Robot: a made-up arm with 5 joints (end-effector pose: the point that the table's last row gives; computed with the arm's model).
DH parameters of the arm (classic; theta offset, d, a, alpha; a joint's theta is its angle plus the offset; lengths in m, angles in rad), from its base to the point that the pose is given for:
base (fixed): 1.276 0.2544 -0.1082 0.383
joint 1: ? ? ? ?
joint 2: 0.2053 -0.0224 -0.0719 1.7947
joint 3: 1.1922 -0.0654 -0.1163 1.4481
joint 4: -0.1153 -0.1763 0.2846 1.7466
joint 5: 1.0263 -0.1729 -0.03 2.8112
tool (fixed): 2.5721 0.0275 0 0
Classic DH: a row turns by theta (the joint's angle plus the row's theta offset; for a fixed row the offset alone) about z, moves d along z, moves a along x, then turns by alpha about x.
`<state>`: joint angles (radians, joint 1 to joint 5).
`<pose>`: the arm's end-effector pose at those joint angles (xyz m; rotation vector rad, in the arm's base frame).
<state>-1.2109 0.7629 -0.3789 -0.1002 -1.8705</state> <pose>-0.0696 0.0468 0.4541 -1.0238 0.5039 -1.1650</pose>
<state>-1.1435 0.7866 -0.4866 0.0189 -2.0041</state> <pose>-0.0429 0.0505 0.4520 -0.9418 0.5772 -1.1571</pose>
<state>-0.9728 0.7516 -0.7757 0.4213 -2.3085</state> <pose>0.0298 0.0426 0.5002 -0.4818 0.6813 -1.1708</pose>
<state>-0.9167 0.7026 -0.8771 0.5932 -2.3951</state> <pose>0.0480 0.0243 0.5414 -0.2370 0.6858 -1.1654</pose>
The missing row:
joint 1: 0.6875 0.0758 -0.0124 -1.6787
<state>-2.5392 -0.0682 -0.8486 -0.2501 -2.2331</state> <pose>0.1383 -0.0124 0.2998 -0.6223 0.4357 -2.7148</pose>
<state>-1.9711 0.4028 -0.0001 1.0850 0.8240</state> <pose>0.0280 -0.2215 0.7304 1.2329 -0.2915 1.4469</pose>
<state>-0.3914 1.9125 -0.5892 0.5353 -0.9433</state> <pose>-0.0978 0.1479 0.3849 -1.3869 -1.0247 -1.2756</pose>
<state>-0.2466 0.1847 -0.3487 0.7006 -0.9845</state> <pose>0.0488 -0.2795 0.6072 -0.2286 0.7961 -1.2877</pose>
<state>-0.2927 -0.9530 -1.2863 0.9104 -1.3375</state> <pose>-0.0586 -0.4247 0.4102 0.9599 1.8052 -1.6255</pose>
